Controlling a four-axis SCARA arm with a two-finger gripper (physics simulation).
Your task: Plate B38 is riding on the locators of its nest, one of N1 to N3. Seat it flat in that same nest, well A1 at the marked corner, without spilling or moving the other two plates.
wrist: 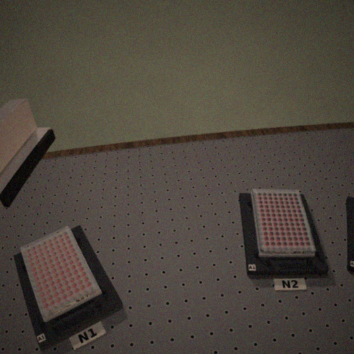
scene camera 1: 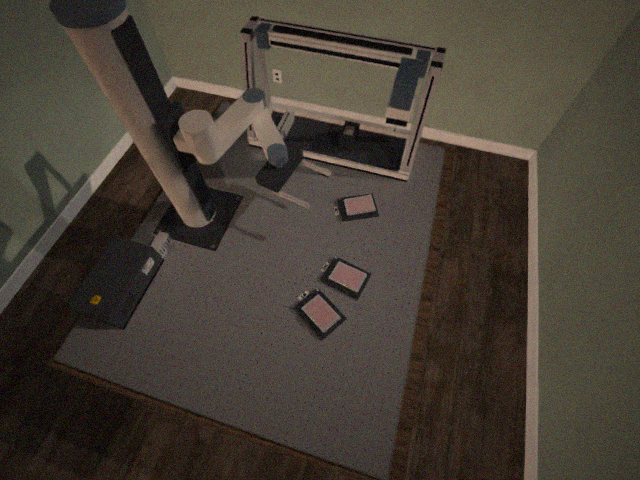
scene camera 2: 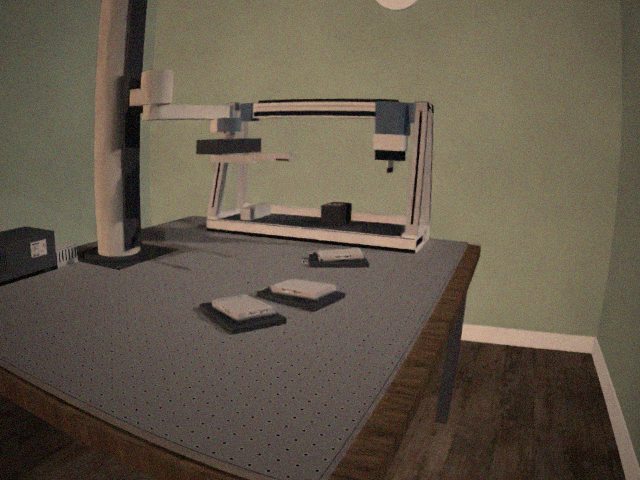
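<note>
My gripper [scene camera 1: 320,190] [scene camera 2: 283,157] is open and empty, high above the board, left of nest N1 in scene camera 1; one finger [wrist: 26,157] shows in the wrist view. Three plates with pink wells sit on dark nests. The N1 plate [scene camera 1: 357,205] [scene camera 2: 340,254] [wrist: 60,272] looks slightly tipped on nest N1 [scene camera 1: 359,217] [wrist: 102,280]. The N2 plate [scene camera 1: 347,275] [scene camera 2: 303,288] [wrist: 283,222] lies on nest N2 [scene camera 2: 310,304] [wrist: 250,235]. The N3 plate [scene camera 1: 321,312] [scene camera 2: 242,306] lies on nest N3 [scene camera 2: 235,326] [wrist: 351,235]. The plate labels are too blurred to read.
A gantry frame [scene camera 1: 356,165] [scene camera 2: 310,237] with a dark block [scene camera 1: 350,129] [scene camera 2: 336,213] stands behind N1. The arm's column [scene camera 1: 149,134] [scene camera 2: 111,155] and a dark box [scene camera 1: 118,279] [scene camera 2: 25,253] stand left on the perforated board [scene camera 1: 232,361] [scene camera 2: 258,387].
</note>
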